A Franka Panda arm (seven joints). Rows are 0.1 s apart.
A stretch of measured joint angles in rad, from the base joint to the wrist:
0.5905 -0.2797 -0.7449 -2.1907 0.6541 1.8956 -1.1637
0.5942 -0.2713 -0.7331 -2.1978 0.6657 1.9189 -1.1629
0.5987 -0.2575 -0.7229 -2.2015 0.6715 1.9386 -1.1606
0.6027 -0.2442 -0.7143 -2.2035 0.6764 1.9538 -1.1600
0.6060 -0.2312 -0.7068 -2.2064 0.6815 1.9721 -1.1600
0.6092 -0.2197 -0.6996 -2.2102 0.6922 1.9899 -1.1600
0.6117 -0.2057 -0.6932 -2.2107 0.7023 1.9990 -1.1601
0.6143 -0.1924 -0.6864 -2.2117 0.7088 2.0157 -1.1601
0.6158 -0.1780 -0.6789 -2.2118 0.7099 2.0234 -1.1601
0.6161 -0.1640 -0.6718 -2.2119 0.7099 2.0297 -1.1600
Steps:
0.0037 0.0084 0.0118 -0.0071 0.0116 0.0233 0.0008
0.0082 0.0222 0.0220 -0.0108 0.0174 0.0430 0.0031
0.0122 0.0355 0.0306 -0.0128 0.0223 0.0582 0.0037
0.0155 0.0485 0.0381 -0.0157 0.0274 0.0765 0.0037
0.0187 0.0600 0.0453 -0.0195 0.0381 0.0943 0.0037
0.0212 0.0740 0.0517 -0.0200 0.0482 0.1034 0.0036
0.0238 0.0873 0.0585 -0.0210 0.0547 0.1201 0.0036
0.0253 0.1017 0.0660 -0.0211 0.0558 0.1278 0.0036
0.0256 0.1157 0.0731 -0.0212 0.0558 0.1341 0.0037

